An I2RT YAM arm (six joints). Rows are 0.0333 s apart.
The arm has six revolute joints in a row. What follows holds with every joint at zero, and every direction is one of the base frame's. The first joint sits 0.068 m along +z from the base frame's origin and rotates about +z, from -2.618 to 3.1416 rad. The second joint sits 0.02 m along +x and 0.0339 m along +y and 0.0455 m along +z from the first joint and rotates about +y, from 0 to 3.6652 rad. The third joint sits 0.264 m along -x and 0.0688 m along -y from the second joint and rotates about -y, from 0 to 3.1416 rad. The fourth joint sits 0.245 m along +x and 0.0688 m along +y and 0.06 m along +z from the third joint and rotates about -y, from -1.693 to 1.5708 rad. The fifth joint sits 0.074 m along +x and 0.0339 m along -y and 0.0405 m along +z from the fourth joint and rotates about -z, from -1.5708 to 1.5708 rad. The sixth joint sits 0.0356 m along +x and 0.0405 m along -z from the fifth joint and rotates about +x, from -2.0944 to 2.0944 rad. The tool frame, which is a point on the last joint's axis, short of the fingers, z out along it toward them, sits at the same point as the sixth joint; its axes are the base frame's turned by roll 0, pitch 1.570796 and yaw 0 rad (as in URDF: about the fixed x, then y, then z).
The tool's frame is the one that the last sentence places.
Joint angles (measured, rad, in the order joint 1, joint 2, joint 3, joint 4, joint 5, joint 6), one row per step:
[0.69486 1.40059 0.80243 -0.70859 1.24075 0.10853]
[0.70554 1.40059 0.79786 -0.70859 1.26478 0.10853]
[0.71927 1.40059 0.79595 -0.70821 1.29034 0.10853]
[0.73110 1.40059 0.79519 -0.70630 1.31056 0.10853]
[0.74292 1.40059 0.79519 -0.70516 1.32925 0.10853]
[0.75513 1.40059 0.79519 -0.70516 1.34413 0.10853]
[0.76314 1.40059 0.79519 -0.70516 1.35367 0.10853]
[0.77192 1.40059 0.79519 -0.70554 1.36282 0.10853]
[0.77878 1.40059 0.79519 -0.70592 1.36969 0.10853]
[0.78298 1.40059 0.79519 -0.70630 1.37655 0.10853]
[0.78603 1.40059 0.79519 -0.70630 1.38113 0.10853]
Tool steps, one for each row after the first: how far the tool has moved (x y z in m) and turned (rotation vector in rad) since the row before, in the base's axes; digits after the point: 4 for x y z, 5 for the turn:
[-0.0019 0.0013 -0.0004 -0.02069 -0.01146 0.00446]
[-0.0020 0.0022 0.0004 -0.01970 -0.01499 0.00719]
[-0.0015 0.0021 0.0005 -0.01387 -0.01383 0.00666]
[-0.0015 0.0021 0.0006 -0.01261 -0.01298 0.00702]
[-0.0016 0.0022 0.0005 -0.01053 -0.00979 0.00838]
[-0.0011 0.0014 0.0003 -0.00669 -0.00635 0.00556]
[-0.0012 0.0015 0.0003 -0.00663 -0.00587 0.00643]
[-0.0010 0.0012 0.0002 -0.00501 -0.00438 0.00510]
[-0.0006 0.0007 0.0002 -0.00498 -0.00440 0.00244]
[-0.0004 0.0005 0.0002 -0.00313 -0.00313 0.00188]

